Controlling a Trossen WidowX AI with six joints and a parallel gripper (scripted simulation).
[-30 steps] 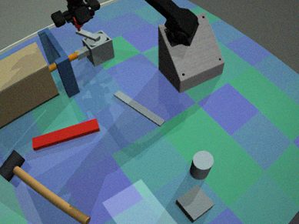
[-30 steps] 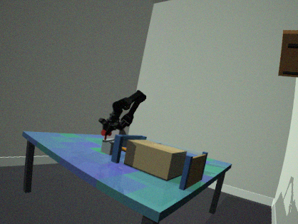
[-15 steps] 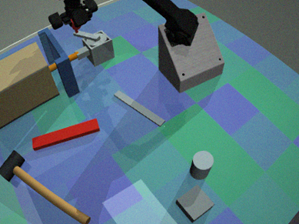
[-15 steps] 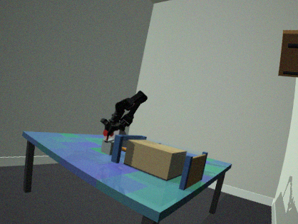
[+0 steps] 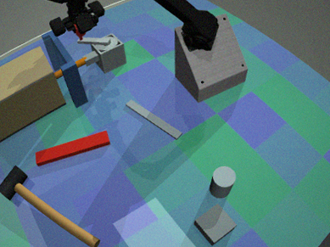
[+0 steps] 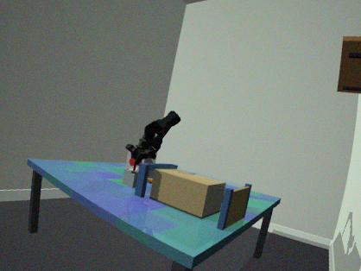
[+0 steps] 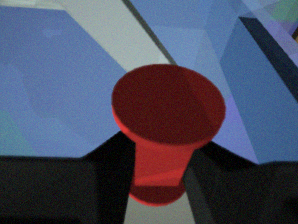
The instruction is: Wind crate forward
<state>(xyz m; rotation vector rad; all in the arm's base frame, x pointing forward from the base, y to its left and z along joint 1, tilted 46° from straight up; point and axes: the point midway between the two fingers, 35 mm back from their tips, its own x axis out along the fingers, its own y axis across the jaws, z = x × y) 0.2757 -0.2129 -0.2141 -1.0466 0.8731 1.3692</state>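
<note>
The crank handle is 4 cm to the left of my gripper tip, 3 cm below it and 3 cm behind it. The rest, counted from my gripper tip: grey flat bar (40 cm to the left, 13 cm below, 8 cm behind); then red knob (2 cm to the left); then grey winch (10 cm below, 9 cm behind, 7 cm to the left).
</note>
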